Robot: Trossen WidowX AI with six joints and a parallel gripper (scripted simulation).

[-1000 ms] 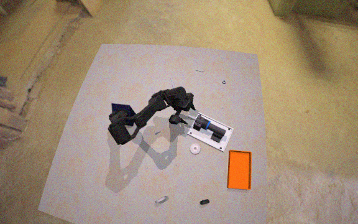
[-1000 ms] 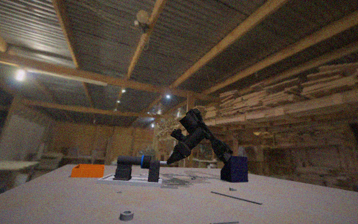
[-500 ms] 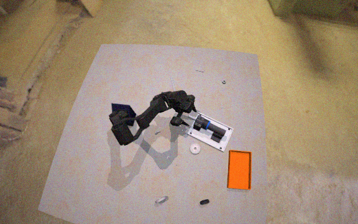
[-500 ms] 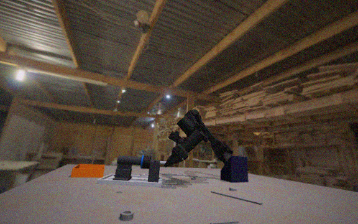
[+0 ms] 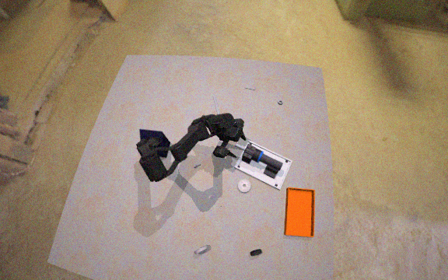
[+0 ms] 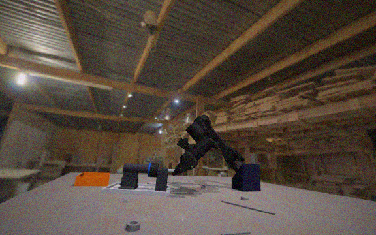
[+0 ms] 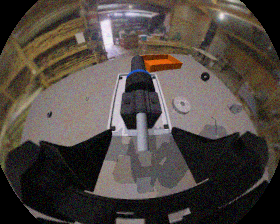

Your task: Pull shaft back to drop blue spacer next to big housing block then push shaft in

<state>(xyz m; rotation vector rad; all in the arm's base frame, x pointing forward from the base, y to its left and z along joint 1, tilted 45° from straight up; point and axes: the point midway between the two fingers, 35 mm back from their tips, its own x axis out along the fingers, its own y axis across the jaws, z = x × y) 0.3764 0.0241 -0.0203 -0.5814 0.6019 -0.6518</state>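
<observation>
Right now my gripper tip is 60 mm short of the shaft, 20 mm to the left of it and 10 mm below it. Also, from my gripper tip: blue spacer: 90 mm ahead, 30 mm to the right, 10 mm above; grey cylinder: 120 mm behind, 440 mm to the right, 40 mm below; orange tray: 280 mm ahead, 250 mm to the right, 60 mm below.
</observation>
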